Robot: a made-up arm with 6 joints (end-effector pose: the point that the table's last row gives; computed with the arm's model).
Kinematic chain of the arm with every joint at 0, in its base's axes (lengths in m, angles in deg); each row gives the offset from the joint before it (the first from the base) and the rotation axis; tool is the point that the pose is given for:
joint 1: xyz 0 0 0.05 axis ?
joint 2: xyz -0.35 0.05 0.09 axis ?
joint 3: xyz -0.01 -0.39 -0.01 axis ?
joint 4: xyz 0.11 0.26 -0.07 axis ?
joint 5: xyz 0 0.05 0.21 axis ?
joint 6: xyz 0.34 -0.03 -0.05 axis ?
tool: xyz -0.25 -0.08 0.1
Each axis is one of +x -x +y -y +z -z.
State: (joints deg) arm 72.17 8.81 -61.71 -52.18 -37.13 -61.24
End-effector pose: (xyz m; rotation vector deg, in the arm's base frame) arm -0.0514 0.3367 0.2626 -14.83 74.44 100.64
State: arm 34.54 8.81 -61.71 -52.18 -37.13 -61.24
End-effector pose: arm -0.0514 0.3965 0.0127 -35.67 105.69 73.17
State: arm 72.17 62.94 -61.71 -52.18 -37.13 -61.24
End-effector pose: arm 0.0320 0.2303 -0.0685 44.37 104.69 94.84
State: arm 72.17 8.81 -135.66 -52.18 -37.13 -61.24
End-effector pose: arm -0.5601 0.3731 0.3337 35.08 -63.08 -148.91
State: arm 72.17 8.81 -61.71 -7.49 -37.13 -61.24
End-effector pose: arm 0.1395 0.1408 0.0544 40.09 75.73 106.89
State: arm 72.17 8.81 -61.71 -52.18 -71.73 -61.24
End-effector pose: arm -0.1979 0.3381 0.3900 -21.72 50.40 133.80
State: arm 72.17 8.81 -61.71 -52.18 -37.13 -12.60
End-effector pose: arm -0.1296 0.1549 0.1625 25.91 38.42 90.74
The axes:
joint 1: +x
joint 2: -z
joint 3: -y
joint 4: +x
joint 5: -z
joint 6: -y

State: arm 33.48 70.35 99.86 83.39 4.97 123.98
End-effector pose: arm -0.3599 -0.3602 0.5293 -4.22 136.13 40.06
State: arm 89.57 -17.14 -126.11 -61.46 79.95 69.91
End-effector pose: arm -0.2925 -0.0442 -0.1186 14.19 -53.65 44.86
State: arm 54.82 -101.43 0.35 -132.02 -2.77 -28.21
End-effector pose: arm -0.5776 0.3226 0.1692 -50.47 -79.94 -17.49
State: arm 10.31 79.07 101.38 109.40 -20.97 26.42
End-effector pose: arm -0.5806 -0.1381 0.3500 16.45 -119.01 41.54
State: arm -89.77 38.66 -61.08 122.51 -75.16 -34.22
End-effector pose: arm -0.6802 -0.2033 0.4565 1.86 -34.68 18.23
